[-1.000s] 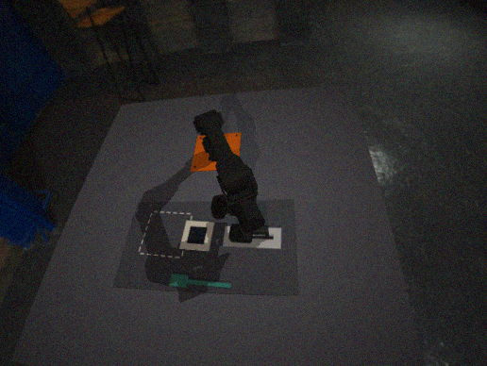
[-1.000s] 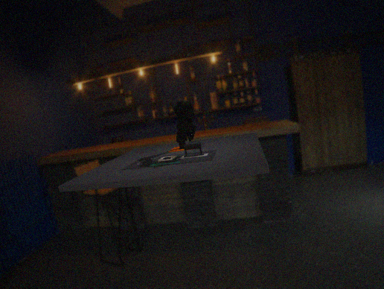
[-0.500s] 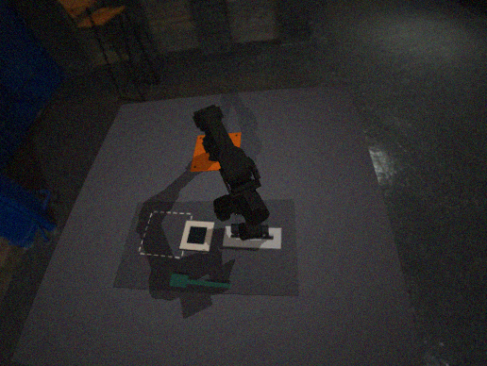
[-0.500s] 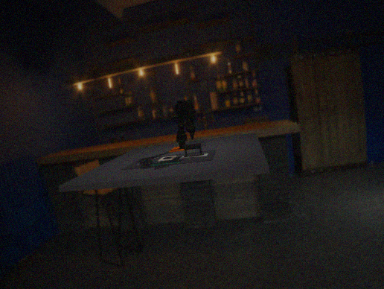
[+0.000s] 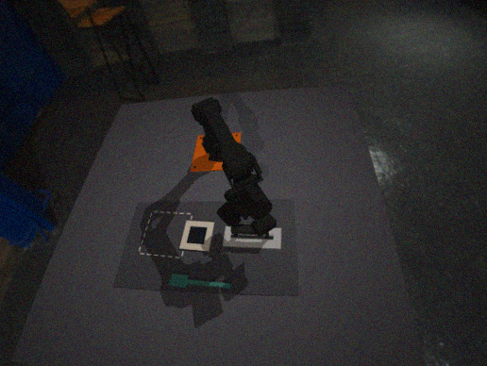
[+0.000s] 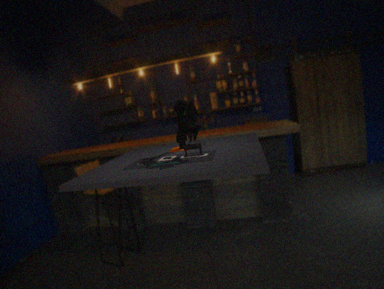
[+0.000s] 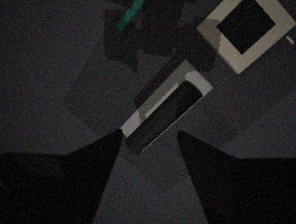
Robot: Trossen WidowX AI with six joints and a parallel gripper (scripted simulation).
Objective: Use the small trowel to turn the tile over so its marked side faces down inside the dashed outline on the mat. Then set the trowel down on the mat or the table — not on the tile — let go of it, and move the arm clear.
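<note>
Now: the trowel 30 mm to the right of my gripper tip and 70 mm below it. Also, from my gripper tip: pale tile (30 mm ahead, 210 mm to the right, 110 mm below); dark mat (50 mm ahead, 170 mm to the right, 130 mm below); flat teal trowel-shaped piece (190 mm ahead, 170 mm to the right, 110 mm below).
</note>
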